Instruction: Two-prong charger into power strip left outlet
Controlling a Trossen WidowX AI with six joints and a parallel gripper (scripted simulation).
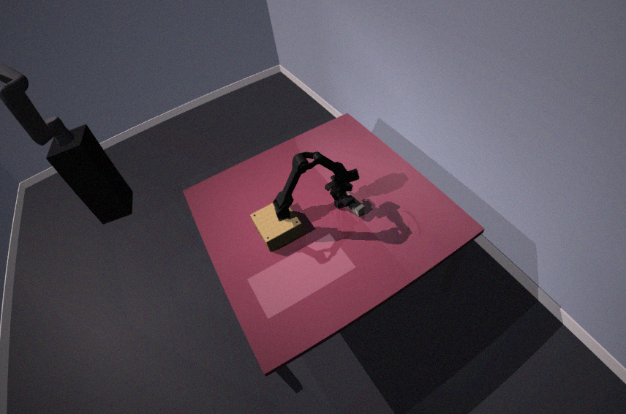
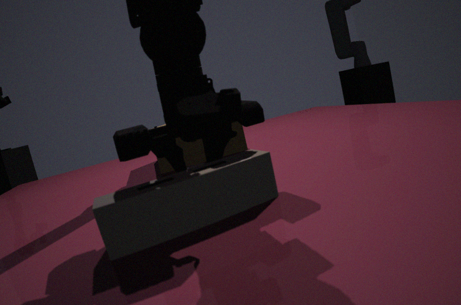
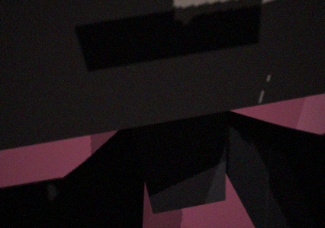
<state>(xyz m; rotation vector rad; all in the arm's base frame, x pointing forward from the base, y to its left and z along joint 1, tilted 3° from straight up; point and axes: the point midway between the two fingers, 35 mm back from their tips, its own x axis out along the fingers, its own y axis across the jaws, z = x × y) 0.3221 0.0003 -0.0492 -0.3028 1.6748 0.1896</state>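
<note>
My gripper tip is now 2 cm short of the charger, 1 cm to the right of it and 1 cm below it.
</note>
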